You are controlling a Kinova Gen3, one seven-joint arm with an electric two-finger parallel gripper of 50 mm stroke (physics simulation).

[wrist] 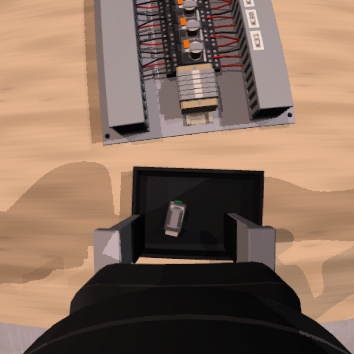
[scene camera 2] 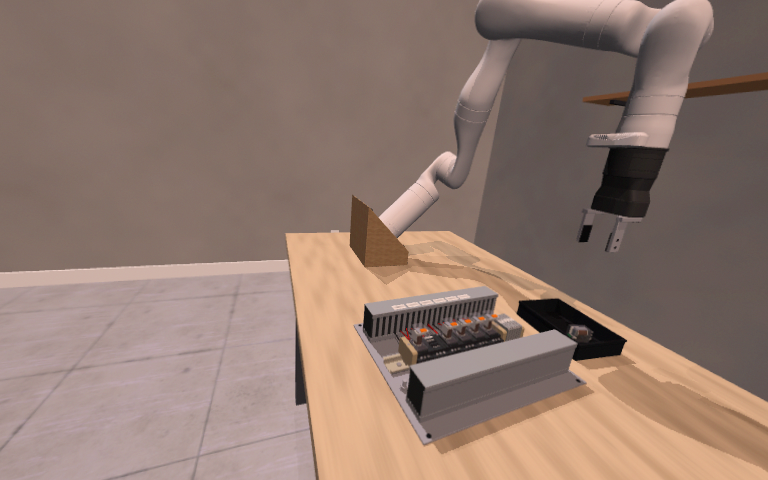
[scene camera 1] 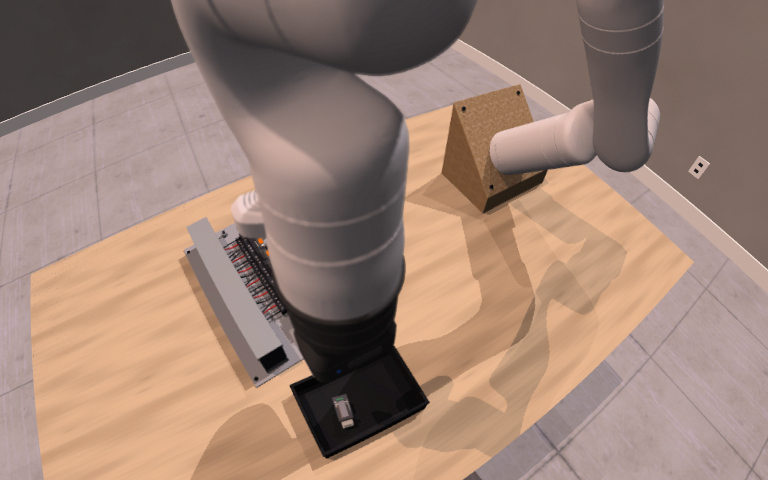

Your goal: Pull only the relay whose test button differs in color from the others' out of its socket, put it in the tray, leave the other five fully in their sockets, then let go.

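Seen in the pictures: gripper, fingertip midpoint: [wrist: 183, 231] [scene camera 2: 595, 246]; arm's base, origin of the base link: [scene camera 2: 386, 229] [scene camera 1: 506, 153].
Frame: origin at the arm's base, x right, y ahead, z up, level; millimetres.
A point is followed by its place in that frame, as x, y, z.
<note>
A clear grey relay [scene camera 1: 342, 411] @(-316, 481, -62) [scene camera 2: 579, 332] @(-302, 488, -66) [wrist: 175, 219] @(-315, 477, -62) with a green button lies on its side in the black tray [scene camera 1: 385, 416] @(-341, 426, -89) [scene camera 2: 601, 349] @(-311, 532, -73) [wrist: 215, 195] @(-280, 428, -89), apart from its walls. My gripper [scene camera 2: 598, 244] @(-299, 469, 110) [wrist: 183, 231] @(-299, 469, 110) is open and empty, high above the tray; its fingers are hidden in scene camera 1. Several relays with orange buttons stand upright in the socket row, among them one relay [scene camera 2: 419, 336] @(53, 528, -30) at the near-left end and one relay [wrist: 195, 50] @(-112, 474, -25) beside the terminal blocks. An empty socket [scene camera 2: 433, 341] @(15, 501, -61) shows in the row, between orange-button relays.
Two grey wiring ducts [scene camera 1: 235, 288] @(-86, 569, -29) [scene camera 2: 492, 365] @(-33, 603, -30) [wrist: 119, 65] @(-137, 563, -29) flank the row on the grey panel [scene camera 2: 421, 418] [wrist: 170, 131] @(-201, 497, -89). Grey terminal blocks [scene camera 2: 511, 326] @(-145, 488, -47) [wrist: 198, 85] @(-148, 467, -46) end the row on the tray side. A wooden wedge mount [scene camera 1: 489, 130] @(35, 30, 39) [scene camera 2: 379, 243] @(39, 93, -18) carries the arm's base.
</note>
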